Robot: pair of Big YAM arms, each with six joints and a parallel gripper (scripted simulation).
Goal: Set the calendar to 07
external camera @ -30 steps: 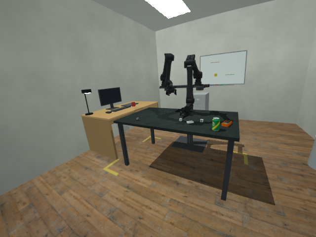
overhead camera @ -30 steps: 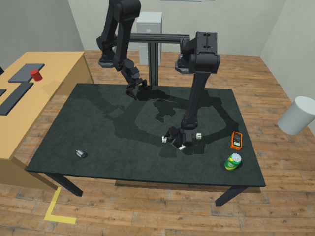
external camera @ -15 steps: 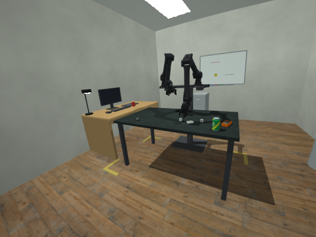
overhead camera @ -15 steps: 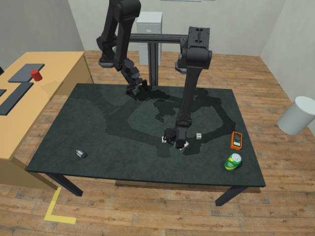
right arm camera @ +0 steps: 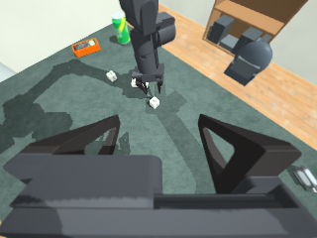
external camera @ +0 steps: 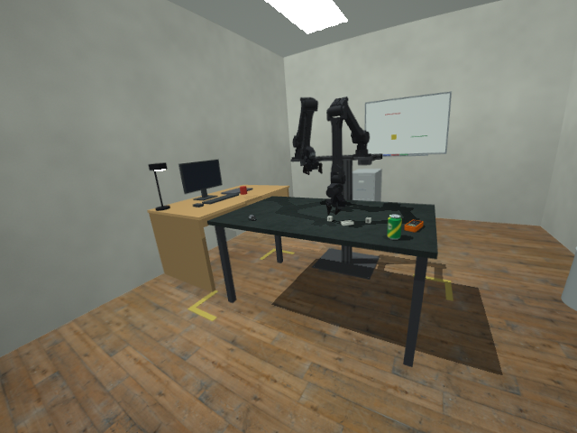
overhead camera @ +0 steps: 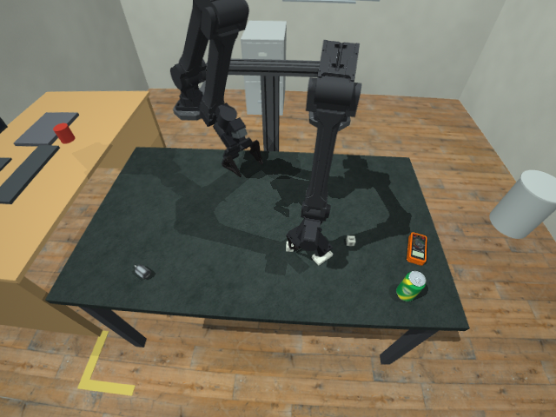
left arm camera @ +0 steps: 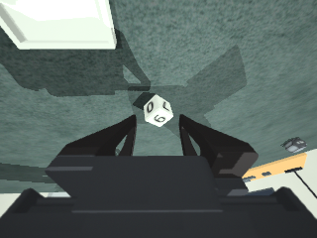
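Now: the white number cube 40 mm below my left hand, 20 mm to the right of it and 10 mm behind it.
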